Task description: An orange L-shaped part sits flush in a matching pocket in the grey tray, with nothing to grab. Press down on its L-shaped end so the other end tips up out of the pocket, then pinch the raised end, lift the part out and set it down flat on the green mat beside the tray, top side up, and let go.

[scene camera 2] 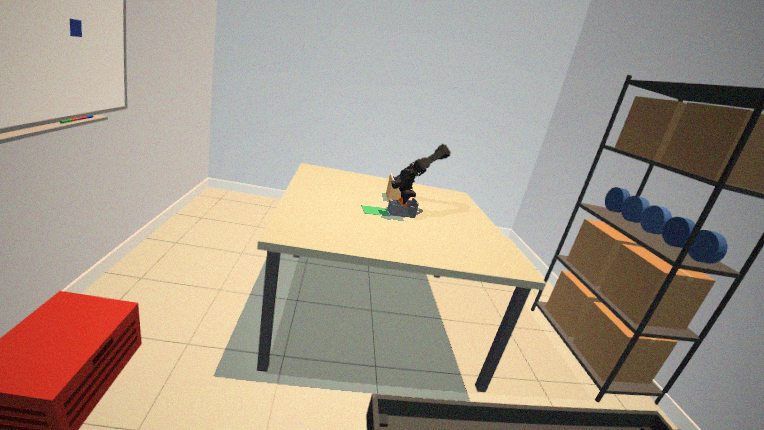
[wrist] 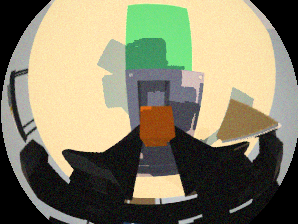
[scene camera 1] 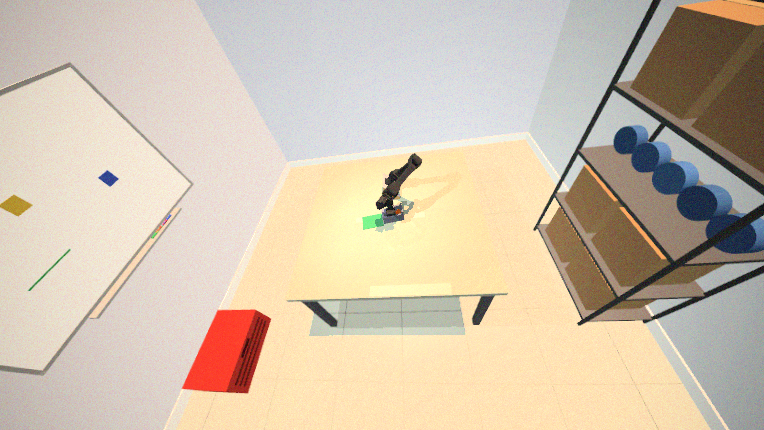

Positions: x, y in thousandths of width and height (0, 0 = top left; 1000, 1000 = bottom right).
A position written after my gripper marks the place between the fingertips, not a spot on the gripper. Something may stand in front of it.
In view: my gripper (wrist: 522, 569), an orange L-shaped part (wrist: 525, 551) and a green mat (wrist: 512, 185).
